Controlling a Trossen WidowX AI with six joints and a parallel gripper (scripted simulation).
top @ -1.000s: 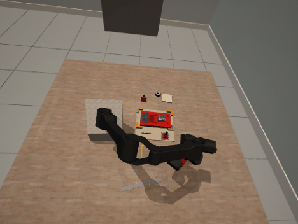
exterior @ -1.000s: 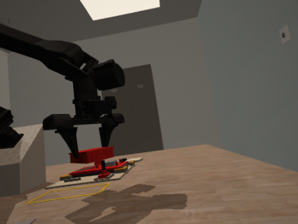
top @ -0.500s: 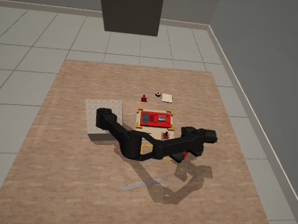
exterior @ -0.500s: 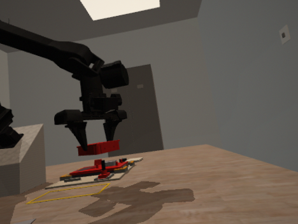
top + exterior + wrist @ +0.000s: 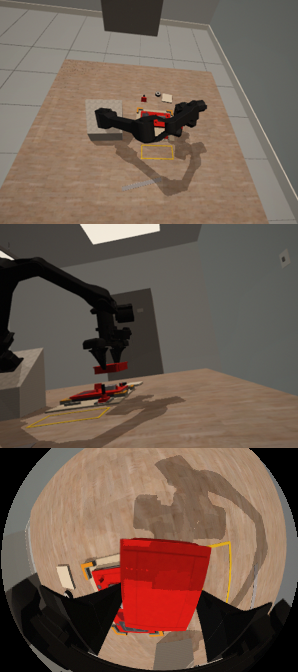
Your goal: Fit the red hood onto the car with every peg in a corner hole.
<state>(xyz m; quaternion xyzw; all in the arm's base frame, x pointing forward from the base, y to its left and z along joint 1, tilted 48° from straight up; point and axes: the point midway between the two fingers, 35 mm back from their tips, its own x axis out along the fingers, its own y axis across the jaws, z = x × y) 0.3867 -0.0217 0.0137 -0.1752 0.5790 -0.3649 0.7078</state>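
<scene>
The grey engine block is 11 cm to the left of my gripper tip, 9 cm below it and 5 cm behind it. From my gripper tip the other things lie so: cream tile 31 cm to the left, 11 cm below, 1 cm ahead; pale base plate 10 cm below, 9 cm to the left, 9 cm behind; red hood right at my gripper tip.
</scene>
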